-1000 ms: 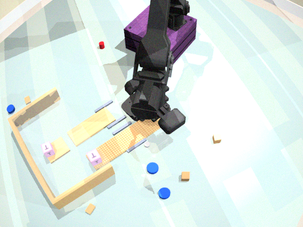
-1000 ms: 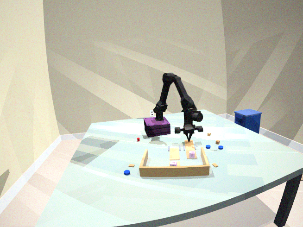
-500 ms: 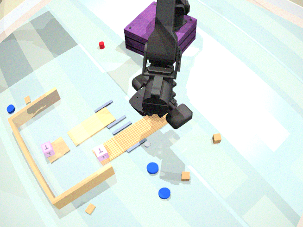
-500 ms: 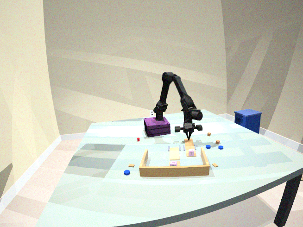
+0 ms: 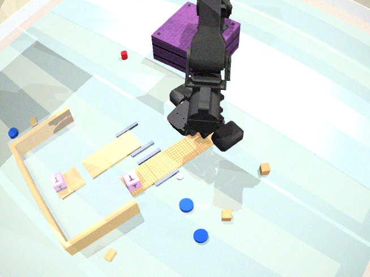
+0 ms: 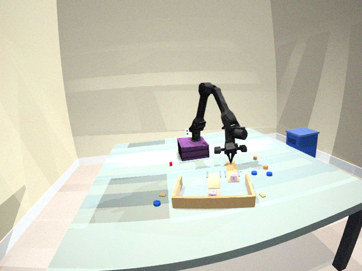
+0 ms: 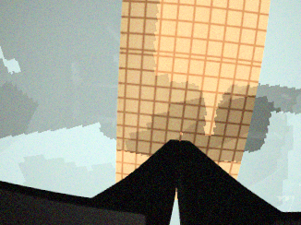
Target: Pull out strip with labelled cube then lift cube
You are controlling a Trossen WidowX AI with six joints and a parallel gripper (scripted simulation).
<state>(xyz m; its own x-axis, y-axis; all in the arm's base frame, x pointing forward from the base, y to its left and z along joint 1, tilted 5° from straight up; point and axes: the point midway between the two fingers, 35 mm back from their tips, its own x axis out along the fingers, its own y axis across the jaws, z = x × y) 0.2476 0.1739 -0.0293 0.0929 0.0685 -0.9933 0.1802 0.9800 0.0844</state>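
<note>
Right now my gripper tip is 90 mm short of the orange gridded strip and 20 mm to the left of it.
</note>
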